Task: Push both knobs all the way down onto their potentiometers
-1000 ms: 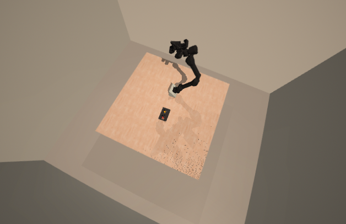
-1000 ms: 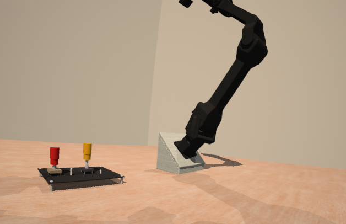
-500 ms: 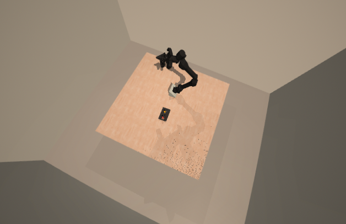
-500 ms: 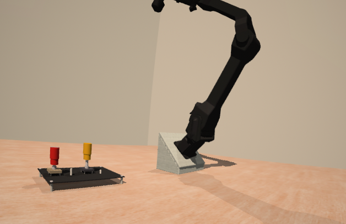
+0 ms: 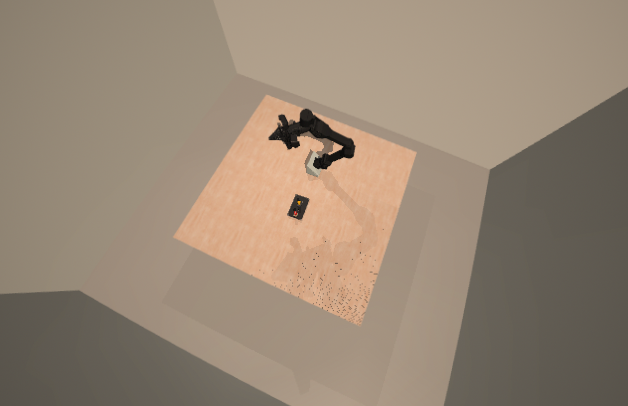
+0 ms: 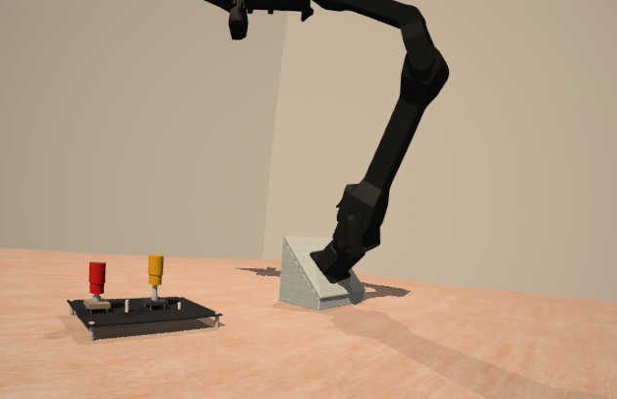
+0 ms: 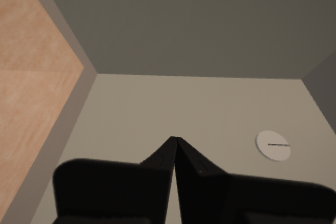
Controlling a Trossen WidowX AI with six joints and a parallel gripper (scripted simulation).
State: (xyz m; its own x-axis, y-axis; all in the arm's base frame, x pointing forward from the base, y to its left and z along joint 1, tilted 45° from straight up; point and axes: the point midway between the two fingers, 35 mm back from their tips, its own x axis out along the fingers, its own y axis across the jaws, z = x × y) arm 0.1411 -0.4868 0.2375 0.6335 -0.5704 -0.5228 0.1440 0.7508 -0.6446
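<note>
My gripper tip is 500 mm above the yellow knob, 170 mm to the right of it and 100 mm short of it. Round my gripper tip: red knob (500 mm below, 180 mm ahead, 160 mm to the left).
</note>
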